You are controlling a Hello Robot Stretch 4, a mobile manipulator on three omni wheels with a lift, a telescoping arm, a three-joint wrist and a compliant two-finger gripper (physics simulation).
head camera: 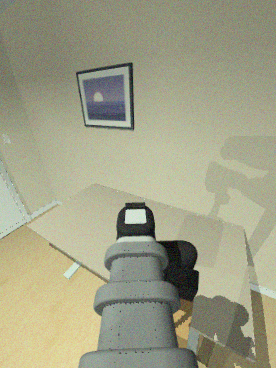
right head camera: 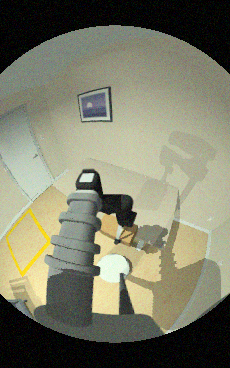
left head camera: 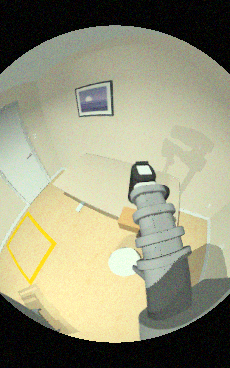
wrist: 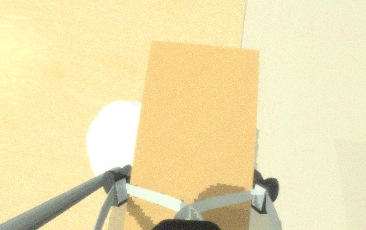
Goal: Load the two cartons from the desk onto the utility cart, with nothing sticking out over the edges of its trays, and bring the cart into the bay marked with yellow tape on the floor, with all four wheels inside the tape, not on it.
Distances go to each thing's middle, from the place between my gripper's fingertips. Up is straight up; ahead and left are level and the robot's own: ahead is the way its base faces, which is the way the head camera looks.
Now: hand 1200 mm short of the framed picture (head camera: 106, 93), 330 mm to the right of it and 590 mm below it.
